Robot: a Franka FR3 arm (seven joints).
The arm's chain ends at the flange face. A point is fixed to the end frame.
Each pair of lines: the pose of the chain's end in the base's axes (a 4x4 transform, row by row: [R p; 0 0 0 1], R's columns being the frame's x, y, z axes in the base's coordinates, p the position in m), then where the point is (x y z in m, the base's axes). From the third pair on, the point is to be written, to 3 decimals.
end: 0.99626, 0.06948, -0.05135, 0.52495; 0.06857, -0.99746, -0.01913, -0.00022; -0.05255, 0.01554, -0.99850, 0.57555; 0, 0, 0, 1
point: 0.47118 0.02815 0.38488
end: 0.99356, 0.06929, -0.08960, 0.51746; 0.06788, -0.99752, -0.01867, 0.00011; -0.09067, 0.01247, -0.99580, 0.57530; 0, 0, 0, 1
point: 0.45645 0.02860 0.38684
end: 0.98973, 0.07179, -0.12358, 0.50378; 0.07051, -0.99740, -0.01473, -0.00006; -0.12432, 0.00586, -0.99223, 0.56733; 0, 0, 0, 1
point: 0.436 0.029 0.381
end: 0.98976, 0.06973, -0.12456, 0.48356; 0.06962, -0.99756, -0.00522, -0.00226; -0.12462, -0.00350, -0.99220, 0.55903; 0, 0, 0, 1
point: 0.416 0.029 0.373
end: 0.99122, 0.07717, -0.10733, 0.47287; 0.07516, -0.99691, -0.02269, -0.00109; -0.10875, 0.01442, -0.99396, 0.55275; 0, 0, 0, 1
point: 0.408 0.026 0.365
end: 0.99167, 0.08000, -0.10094, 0.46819; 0.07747, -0.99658, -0.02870, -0.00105; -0.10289, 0.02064, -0.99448, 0.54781; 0, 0, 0, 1
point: 0.405 0.025 0.360
